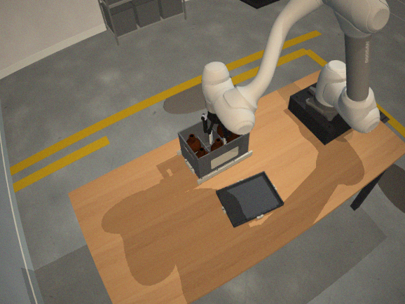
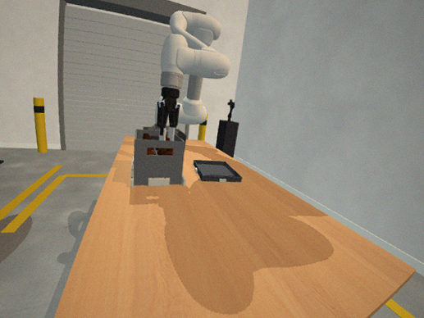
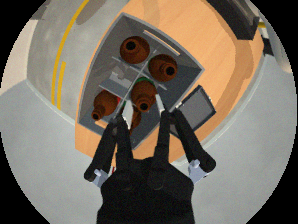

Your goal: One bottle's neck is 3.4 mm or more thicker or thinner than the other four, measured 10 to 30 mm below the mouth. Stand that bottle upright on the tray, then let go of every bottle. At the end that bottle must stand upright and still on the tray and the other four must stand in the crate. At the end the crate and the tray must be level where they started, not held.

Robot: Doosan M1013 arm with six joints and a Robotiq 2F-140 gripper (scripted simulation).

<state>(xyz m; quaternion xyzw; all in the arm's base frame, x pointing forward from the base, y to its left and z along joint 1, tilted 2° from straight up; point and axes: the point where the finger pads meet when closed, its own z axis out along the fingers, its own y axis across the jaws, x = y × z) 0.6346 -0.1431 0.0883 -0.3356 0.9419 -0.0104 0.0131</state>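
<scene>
Now: hand 9 cm above the glass bottle. From my hand the other things lie so: dark tray (3 cm ahead, 26 cm to the left, 16 cm below); then grey crate (1 cm behind, 4 cm to the right, 9 cm below).
</scene>
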